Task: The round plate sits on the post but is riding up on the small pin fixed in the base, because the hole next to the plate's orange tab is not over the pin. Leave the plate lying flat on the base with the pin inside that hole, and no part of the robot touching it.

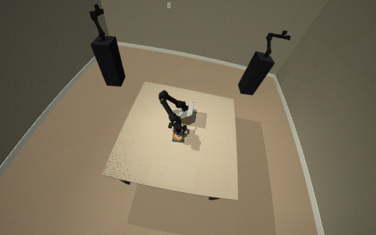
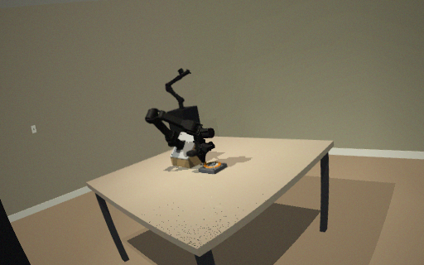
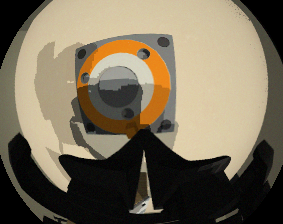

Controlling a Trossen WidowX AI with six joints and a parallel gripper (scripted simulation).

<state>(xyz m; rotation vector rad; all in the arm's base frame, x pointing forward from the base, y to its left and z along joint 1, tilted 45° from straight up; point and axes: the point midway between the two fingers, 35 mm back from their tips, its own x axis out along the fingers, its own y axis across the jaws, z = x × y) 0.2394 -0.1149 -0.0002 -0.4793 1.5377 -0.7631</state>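
Right now the grey square base is 50 mm ahead of my gripper tip, 20 mm to the left of it and 20 mm below it.
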